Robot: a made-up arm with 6 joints.
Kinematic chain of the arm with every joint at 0, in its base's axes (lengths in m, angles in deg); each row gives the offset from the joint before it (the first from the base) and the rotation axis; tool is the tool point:
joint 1: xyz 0 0 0.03 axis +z
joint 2: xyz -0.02 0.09 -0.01 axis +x
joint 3: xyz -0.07 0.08 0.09 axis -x
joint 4: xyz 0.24 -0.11 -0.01 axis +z
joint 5: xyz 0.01 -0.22 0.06 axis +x
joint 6: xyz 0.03 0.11 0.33 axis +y
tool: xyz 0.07 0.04 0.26
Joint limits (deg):
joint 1: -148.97..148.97
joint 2: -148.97..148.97
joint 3: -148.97..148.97
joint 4: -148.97..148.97
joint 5: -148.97..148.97
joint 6: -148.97..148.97
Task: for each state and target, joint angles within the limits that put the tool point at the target. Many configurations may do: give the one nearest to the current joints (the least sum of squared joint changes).
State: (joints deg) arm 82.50 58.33 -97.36 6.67 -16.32 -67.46
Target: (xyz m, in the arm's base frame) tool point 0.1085 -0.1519 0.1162
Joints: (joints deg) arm 62.05 38.33 -75.94 13.64 -49.52 -70.00
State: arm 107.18 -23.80 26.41 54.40 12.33 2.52
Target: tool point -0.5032 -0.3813 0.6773
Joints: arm 148.97 -21.69 33.66 29.57 10.93 -25.33
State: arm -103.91 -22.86 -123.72 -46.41 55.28 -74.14
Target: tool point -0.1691 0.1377 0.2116
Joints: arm -97.37 -39.21 -108.56 -66.04 18.41 -100.75
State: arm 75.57 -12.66 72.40 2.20 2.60 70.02
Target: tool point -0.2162 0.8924 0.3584
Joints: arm 45.64 -21.59 79.76 10.71 32.82 47.26
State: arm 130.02 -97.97 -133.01 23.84 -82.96 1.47
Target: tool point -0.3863 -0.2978 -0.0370
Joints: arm 140.97 -93.99 -131.01 24.19 -95.70 1.41
